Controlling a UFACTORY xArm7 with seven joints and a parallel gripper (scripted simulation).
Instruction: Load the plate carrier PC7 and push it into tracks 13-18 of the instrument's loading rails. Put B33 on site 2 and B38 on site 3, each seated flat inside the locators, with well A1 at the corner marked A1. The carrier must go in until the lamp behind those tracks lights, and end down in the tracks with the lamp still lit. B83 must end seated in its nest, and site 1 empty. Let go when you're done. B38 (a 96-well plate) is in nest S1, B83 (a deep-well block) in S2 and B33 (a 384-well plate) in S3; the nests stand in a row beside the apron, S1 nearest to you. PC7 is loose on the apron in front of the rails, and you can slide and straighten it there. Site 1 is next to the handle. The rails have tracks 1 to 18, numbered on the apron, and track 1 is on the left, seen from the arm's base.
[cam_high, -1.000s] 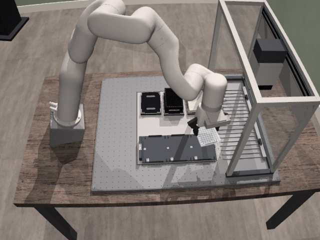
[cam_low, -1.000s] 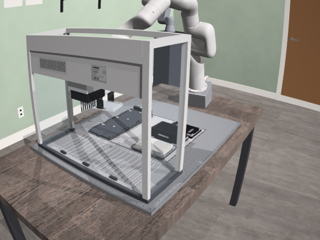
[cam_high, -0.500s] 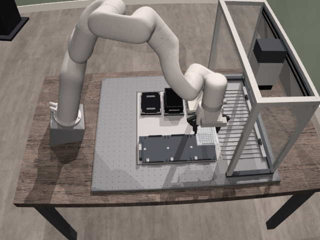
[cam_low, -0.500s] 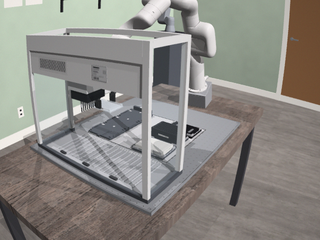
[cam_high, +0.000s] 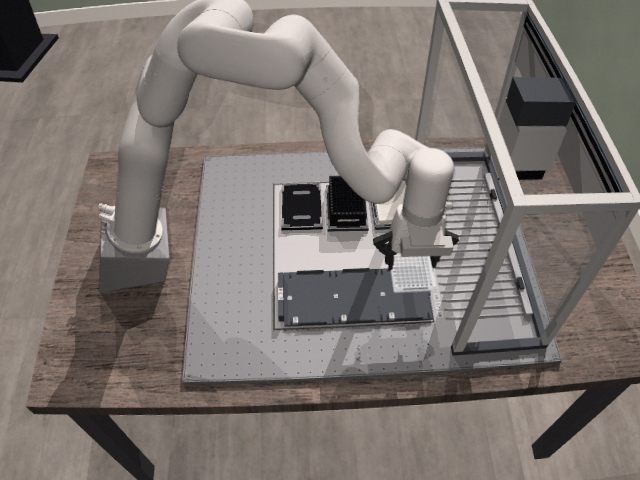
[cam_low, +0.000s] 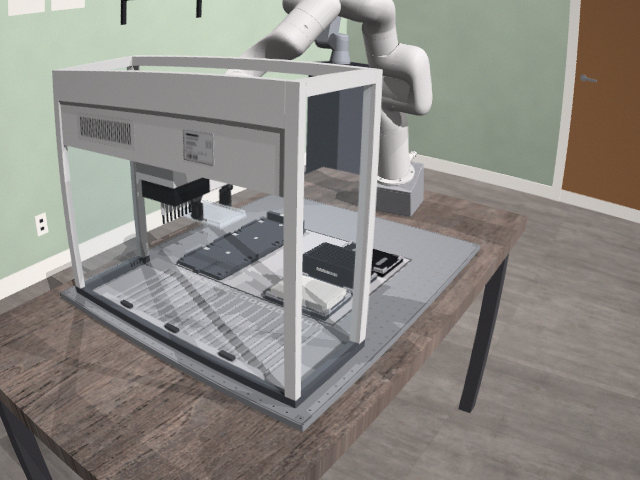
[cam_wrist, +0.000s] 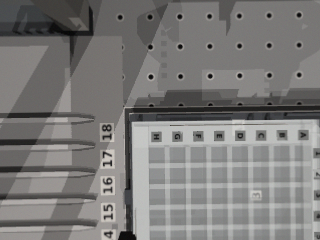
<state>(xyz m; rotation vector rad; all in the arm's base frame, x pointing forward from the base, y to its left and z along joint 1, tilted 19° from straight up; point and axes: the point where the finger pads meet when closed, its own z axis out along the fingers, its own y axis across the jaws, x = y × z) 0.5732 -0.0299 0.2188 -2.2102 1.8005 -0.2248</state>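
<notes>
Right now my hand is 110 mm past the dark carrier PC7, 20 mm to the left of it and 120 mm above it. The rest, counted from my hand: 96-well plate B38: 10 mm below; then cream 384-well plate B33: 50 mm behind, 250 mm to the left, 110 mm below; then frame post: 120 mm ahead, 120 mm to the right, 110 mm above.
</notes>
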